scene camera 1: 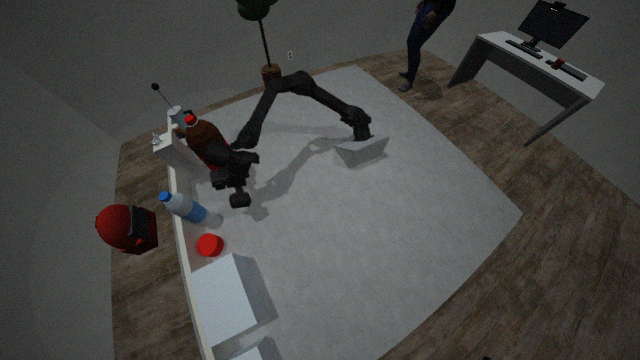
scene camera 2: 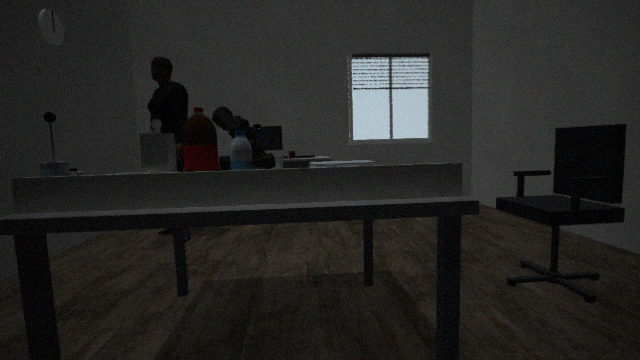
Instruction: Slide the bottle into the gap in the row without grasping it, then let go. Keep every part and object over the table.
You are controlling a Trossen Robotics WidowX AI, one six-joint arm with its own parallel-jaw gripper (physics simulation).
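Frame: origin at the arm's base, x left, y ahead, z down, level; centimetres.
Seen in the pictures: gripper, between the fingertips: (scene camera 1: 231,197); arm's base, origin of its link: (scene camera 1: 363,138).
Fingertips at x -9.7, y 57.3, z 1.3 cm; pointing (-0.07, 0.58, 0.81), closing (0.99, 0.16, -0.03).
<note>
Pixels of each thing's top centre, then the offset from my fingertips to it. "pt": a spot on its surface instead.
- tall pale box, centre of its top: (scene camera 2: 156,118) (scene camera 1: 153,132) dx -24.8, dy +9.9, dz -21.1 cm
- label, a spot on its surface: (scene camera 2: 241,151) pt dx -0.9, dy +16.6, dz -10.9 cm
- red can, centre of its top: (scene camera 1: 206,244) dx +10.8, dy +14.4, dz -0.1 cm
- cup, centre of its top: (scene camera 2: 54,112) (scene camera 1: 156,82) dx -54.4, dy +4.0, dz -24.0 cm
A large brown bottle with a red cap and red label (scene camera 1: 202,136) (scene camera 2: 201,156) stands upright beside a tall pale box (scene camera 1: 176,152) (scene camera 2: 157,150). A clear bottle with a blue cap and label (scene camera 1: 186,207) (scene camera 2: 241,151) stands upright, apart from it. A red can (scene camera 1: 210,245) and a white box (scene camera 1: 225,300) continue the row along the low wall. A space shows between the two bottles. My gripper (scene camera 1: 231,189) is open and empty, low over the table, on its inner side. It covers the brown bottle's lower part in scene camera 1; whether they touch cannot be told.
The low wall (scene camera 1: 181,250) (scene camera 2: 300,187) runs along the table's edge behind the row. A cup (scene camera 1: 176,117) (scene camera 2: 54,168) stands past the tall box. Another white box (scene camera 1: 250,355) is partly visible at the bottom. A person (scene camera 1: 425,30) (scene camera 2: 170,105) stands beyond the table.
</note>
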